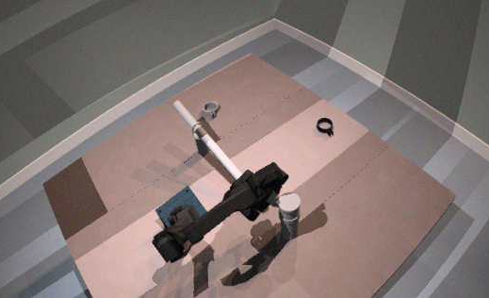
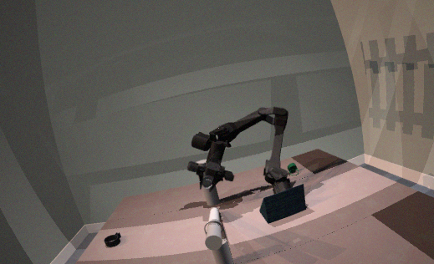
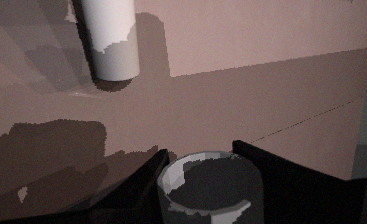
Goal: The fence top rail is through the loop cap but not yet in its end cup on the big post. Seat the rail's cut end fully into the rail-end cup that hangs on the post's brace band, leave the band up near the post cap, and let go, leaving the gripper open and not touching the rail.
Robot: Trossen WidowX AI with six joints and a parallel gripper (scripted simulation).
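My gripper tip is now 3 cm below the rail-end cup, 2 cm to the left of it and 2 cm past it.
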